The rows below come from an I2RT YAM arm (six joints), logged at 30 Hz.
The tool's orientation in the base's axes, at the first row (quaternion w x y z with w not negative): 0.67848, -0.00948, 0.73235, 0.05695
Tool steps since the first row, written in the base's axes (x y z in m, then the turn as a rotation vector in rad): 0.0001, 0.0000, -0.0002, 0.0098, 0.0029, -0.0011; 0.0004, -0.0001, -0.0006, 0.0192, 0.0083, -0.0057; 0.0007, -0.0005, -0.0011, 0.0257, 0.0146, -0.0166; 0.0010, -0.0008, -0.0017, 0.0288, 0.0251, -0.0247; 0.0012, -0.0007, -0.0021, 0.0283, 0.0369, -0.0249; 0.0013, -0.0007, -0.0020, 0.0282, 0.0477, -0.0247; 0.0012, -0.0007, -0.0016, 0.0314, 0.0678, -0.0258; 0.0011, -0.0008, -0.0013, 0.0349, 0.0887, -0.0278; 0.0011, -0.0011, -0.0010, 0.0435, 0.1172, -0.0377; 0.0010, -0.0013, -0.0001, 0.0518, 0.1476, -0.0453; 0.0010, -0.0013, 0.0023, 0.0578, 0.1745, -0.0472; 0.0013, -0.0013, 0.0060, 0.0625, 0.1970, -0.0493; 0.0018, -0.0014, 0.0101, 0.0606, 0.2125, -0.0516
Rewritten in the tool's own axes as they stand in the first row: 0.0002, 0.0000, 0.0001, 0.0005, 0.0019, 0.0101; 0.0006, -0.0002, 0.0004, 0.0047, 0.0061, 0.0203; 0.0010, -0.0006, 0.0007, 0.0154, 0.0110, 0.0281; 0.0016, -0.0010, 0.0010, 0.0239, 0.0206, 0.0328; 0.0019, -0.0010, 0.0013, 0.0249, 0.0323, 0.0335; 0.0018, -0.0010, 0.0014, 0.0254, 0.0431, 0.0344; 0.0015, -0.0009, 0.0012, 0.0275, 0.0627, 0.0396; 0.0012, -0.0010, 0.0011, 0.0305, 0.0830, 0.0452; 0.0008, -0.0013, 0.0011, 0.0415, 0.1098, 0.0572; -0.0001, -0.0014, 0.0009, 0.0503, 0.1387, 0.0689; -0.0024, -0.0012, 0.0007, 0.0534, 0.1647, 0.0776; -0.0062, -0.0010, 0.0007, 0.0566, 0.1865, 0.0846; -0.0103, -0.0008, 0.0009, 0.0600, 0.2019, 0.0844
